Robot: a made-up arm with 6 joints.
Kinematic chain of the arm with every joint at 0, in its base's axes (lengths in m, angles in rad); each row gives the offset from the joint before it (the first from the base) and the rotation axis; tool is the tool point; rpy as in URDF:
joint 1: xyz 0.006 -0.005 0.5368 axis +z
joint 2: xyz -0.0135 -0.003 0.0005 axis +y
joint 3: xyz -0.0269 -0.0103 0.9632 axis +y
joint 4: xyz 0 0.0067 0.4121 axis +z
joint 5: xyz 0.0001 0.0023 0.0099 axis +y
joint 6: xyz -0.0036 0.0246 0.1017 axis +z
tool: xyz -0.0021 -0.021 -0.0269 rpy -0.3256 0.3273 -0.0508
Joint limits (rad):
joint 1: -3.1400..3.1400
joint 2: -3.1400..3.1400
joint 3: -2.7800..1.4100
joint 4: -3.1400..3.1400
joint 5: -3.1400..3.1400
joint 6: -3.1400..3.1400
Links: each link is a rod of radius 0.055 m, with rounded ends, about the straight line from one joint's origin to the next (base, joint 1, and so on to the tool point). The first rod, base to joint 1, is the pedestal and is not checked.
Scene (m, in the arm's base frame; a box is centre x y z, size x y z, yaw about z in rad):
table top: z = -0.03
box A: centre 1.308 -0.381 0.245 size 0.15 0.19 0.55 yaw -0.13
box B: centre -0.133 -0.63 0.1 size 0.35 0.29 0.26 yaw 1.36
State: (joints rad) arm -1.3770 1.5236 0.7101 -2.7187 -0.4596 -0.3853
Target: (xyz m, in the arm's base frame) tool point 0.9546 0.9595 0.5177
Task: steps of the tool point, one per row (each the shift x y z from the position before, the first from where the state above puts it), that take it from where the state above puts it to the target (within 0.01 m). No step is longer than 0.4 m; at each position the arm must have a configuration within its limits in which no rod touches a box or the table.
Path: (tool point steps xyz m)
1: 0.3463 0.0929 0.0993
2: 0.3088 0.1929 0.1019
3: 0.2414 0.2770 0.1037
4: 0.1507 0.3367 0.1050
5: 0.0545 0.3591 -0.0426
6: -0.0441 0.3608 -0.0424
7: -0.1395 0.3354 -0.0422
8: -0.2243 0.2852 -0.0422

